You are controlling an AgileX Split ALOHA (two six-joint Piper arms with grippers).
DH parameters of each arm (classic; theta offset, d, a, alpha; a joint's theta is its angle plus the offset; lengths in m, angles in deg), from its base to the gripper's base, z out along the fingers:
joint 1: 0 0.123 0 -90
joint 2: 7.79 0 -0.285 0
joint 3: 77.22 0 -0.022 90
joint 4: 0 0.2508 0 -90
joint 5: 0 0 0.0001 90
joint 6: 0 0.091 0 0
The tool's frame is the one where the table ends.
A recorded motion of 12 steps. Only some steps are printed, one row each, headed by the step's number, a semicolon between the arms.
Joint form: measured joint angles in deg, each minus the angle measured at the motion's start. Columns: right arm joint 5, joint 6, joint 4, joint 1, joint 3, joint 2; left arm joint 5, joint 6, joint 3, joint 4, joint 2, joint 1.
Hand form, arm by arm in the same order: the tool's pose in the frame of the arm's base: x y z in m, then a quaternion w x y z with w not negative. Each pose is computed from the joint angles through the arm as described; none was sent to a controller.
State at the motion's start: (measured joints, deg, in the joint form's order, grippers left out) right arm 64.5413 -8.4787 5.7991 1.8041 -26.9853 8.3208; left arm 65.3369 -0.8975 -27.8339 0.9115 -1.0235 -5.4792
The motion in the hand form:
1: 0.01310 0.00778 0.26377 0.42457 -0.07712 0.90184 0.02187; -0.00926 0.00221 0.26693 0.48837 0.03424 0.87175 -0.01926
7: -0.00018 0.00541 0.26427 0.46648 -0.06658 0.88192 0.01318; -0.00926 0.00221 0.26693 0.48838 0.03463 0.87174 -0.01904
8: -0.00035 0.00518 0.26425 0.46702 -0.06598 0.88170 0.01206; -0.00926 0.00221 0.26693 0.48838 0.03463 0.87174 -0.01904
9: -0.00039 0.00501 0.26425 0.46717 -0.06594 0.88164 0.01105; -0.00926 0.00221 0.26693 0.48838 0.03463 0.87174 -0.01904
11: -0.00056 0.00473 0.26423 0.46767 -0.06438 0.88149 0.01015; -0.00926 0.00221 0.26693 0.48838 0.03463 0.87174 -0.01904
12: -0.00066 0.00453 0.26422 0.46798 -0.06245 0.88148 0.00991; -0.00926 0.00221 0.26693 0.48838 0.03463 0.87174 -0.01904
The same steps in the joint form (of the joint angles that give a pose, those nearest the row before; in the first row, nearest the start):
1: 0.00 0.47 -0.66 0.00 0.00 -0.96; 0.00 0.00 0.00 0.00 0.00 0.00
7: 0.00 1.82 -2.02 0.00 0.00 -6.41; 0.00 0.05 0.00 0.00 0.00 0.00
8: 0.00 1.89 -2.18 0.00 0.00 -6.48; 0.00 0.05 0.00 0.00 0.00 0.00
9: 0.00 1.89 -2.30 0.00 0.00 -6.50; 0.00 0.05 0.00 0.00 0.00 0.00
11: 0.00 2.09 -2.49 0.00 0.00 -6.58; 0.00 0.05 0.00 0.00 0.00 0.00
12: 0.00 2.33 -2.63 0.00 0.00 -6.62; 0.00 0.05 0.00 0.00 0.00 0.00

